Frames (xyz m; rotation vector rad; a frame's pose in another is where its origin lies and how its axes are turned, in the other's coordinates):
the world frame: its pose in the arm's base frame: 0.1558 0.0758 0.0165 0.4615 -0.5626 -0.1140
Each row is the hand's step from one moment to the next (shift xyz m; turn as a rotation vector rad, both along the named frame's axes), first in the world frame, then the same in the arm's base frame.
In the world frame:
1: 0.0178 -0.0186 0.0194 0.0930 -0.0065 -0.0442
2: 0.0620 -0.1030 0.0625 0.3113 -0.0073 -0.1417
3: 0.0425 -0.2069 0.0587 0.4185 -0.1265 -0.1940
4: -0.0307 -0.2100 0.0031 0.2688 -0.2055 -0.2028
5: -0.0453 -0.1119 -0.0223 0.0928 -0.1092 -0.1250
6: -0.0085 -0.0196 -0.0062 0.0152 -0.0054 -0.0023
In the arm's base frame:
1: 0.0049 -0.0282 0.0148 0.1023 -0.0098 0.0094
2: 0.0207 -0.1304 0.0304 0.3387 -0.0222 0.0428
3: 0.0084 -0.2172 -0.0288 0.4596 -0.1326 0.0022
4: -0.0233 -0.1815 -0.1075 0.3398 -0.1655 -0.1131
5: -0.0239 -0.0808 -0.0893 0.1477 -0.0698 -0.0974
6: -0.0034 -0.0131 -0.0176 0.0142 -0.0074 0.0033

